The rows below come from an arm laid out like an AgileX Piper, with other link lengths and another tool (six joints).
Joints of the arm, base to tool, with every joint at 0 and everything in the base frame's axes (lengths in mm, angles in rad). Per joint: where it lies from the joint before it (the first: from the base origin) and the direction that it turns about. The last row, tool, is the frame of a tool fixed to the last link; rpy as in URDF.
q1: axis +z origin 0 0 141.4
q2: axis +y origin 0 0 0
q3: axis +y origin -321.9 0 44
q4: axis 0.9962 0 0.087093 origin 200.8 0 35.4
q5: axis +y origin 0 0 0
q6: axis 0.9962 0 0.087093 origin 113.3 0 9.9
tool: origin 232.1 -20 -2.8 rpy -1.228 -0.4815 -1.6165
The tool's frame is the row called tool.
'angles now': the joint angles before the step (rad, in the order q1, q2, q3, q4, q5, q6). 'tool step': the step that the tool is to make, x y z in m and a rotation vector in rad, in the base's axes. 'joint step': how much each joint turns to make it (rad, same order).
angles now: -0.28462 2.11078 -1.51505 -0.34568 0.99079 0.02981
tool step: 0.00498 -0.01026 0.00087 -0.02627 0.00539 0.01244
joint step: -0.00001 0.01898 -0.02657 -0.02941 0.00576 0.00000
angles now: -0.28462 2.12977 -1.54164 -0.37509 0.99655 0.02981
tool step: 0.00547 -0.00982 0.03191 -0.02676 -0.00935 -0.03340
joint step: -0.00001 -0.00947 -0.12940 -0.00263 0.12851 -0.00892
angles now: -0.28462 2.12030 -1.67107 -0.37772 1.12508 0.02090
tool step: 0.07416 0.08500 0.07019 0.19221 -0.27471 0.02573
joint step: 0.04068 -0.11791 -0.18669 0.27985 0.07606 -0.06394
